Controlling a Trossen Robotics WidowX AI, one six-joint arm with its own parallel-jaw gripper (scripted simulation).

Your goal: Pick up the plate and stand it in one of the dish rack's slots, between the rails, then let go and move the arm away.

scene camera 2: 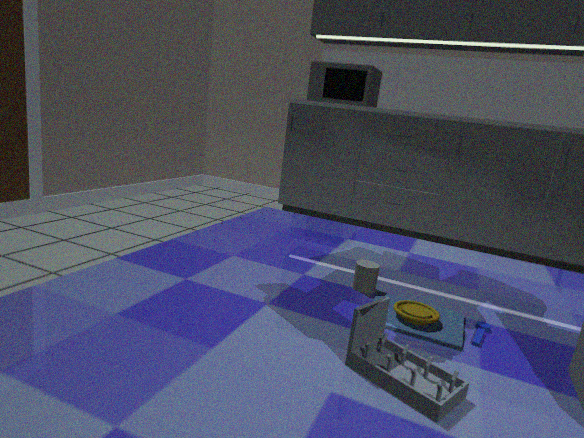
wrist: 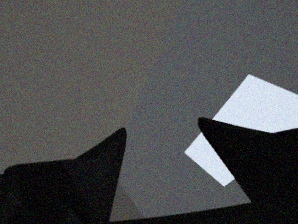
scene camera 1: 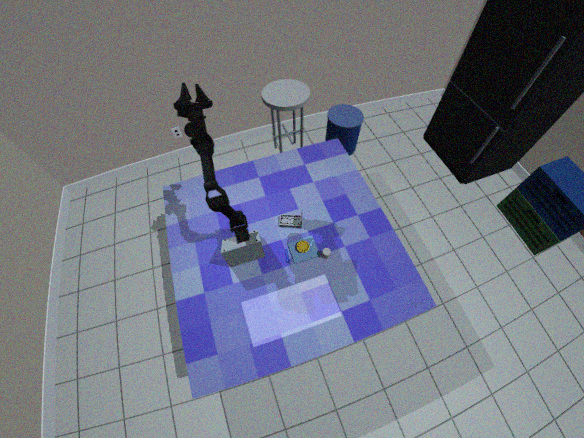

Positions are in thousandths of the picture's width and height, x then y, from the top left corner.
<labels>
my gripper: wrist 545,565; scene camera 1 326,191; not seen in scene camera 2 (out of frame)
</labels>
